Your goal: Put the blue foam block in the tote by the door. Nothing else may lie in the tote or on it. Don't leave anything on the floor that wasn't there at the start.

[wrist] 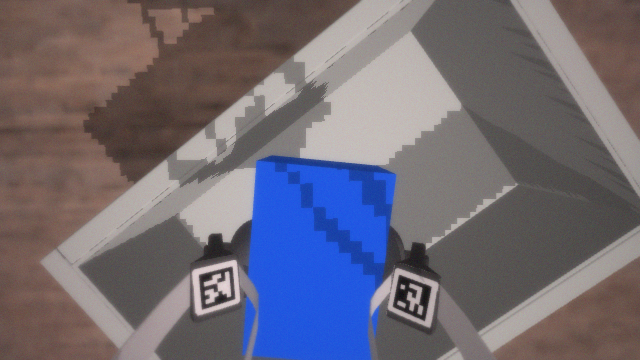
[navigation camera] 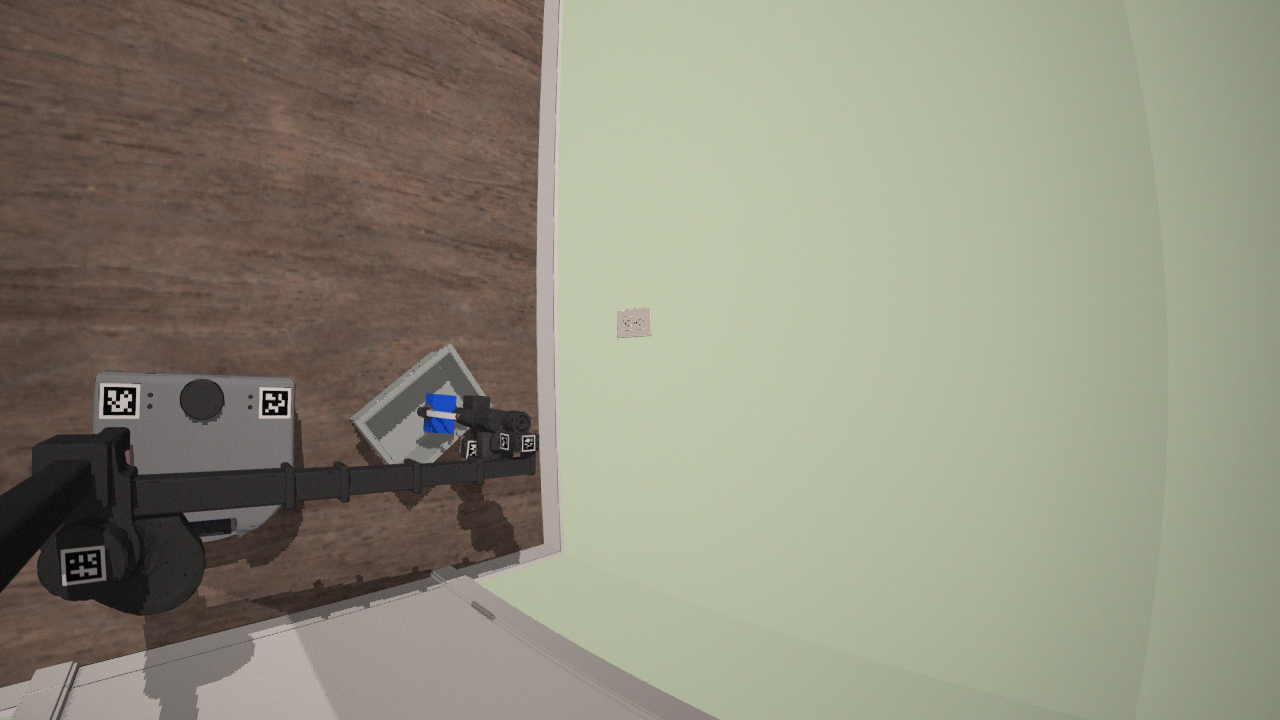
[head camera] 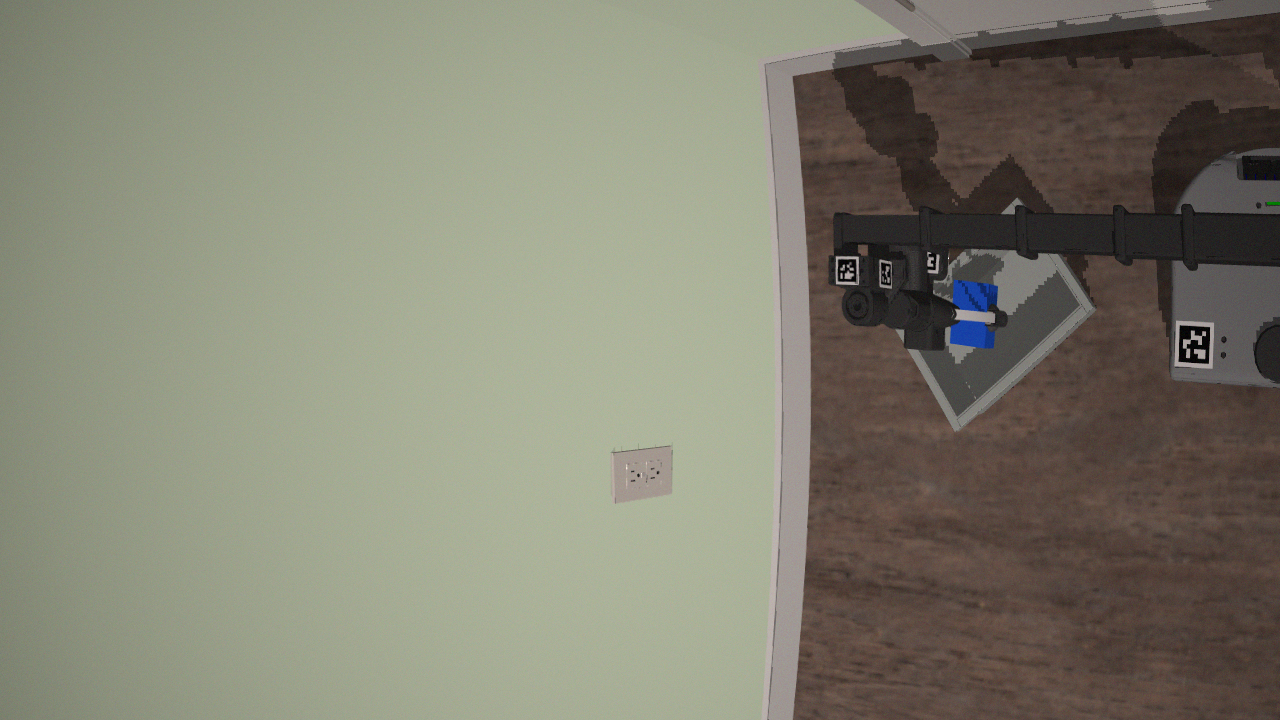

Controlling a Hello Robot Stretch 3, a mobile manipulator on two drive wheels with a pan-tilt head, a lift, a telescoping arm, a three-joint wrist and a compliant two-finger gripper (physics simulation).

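Frame: origin at the robot's base, x back, y down, z right, level; centimetres.
Seen in the pictures: gripper, fingertip midpoint: (wrist: 316,245) (navigation camera: 436,411); robot's base, origin of the base link: (navigation camera: 202,397) (head camera: 1275,350).
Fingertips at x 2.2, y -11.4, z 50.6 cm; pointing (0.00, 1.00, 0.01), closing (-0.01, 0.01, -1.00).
Note:
Offsets run from my fingertips to a thing's top centre.
The blue foam block @[dx +0.4, dy -4.1, dz +0.0 cm] (head camera: 973,338) (navigation camera: 440,400) (wrist: 317,300) is held upright between the two fingers of my gripper (head camera: 992,317) (navigation camera: 426,412) (wrist: 316,245), which is shut on it. The grey tote @[dx +0.5, dy -0.6, dz -2.3 cm] (head camera: 1026,368) (navigation camera: 401,383) (wrist: 595,97) sits on the floor, turned at an angle to the wall. The block hangs over the tote's opening, within its rim in the head and navigation views. The block's underside is hidden, so I cannot tell how far it is from the tote's bottom. Shadows fall across the visible inside of the tote. The wrist and arm hide part of the tote.
The telescoping arm (head camera: 1074,234) (navigation camera: 375,479) reaches across a corner of the tote. My base (head camera: 1199,295) (navigation camera: 255,447) stands beside the tote. The green wall (head camera: 447,268) (navigation camera: 850,268) is close beyond the wrist, with an outlet @[dx -23.3, dy -34.3, dz +38.4 cm] (head camera: 641,474) (navigation camera: 633,322). A white door (navigation camera: 375,653) is near.

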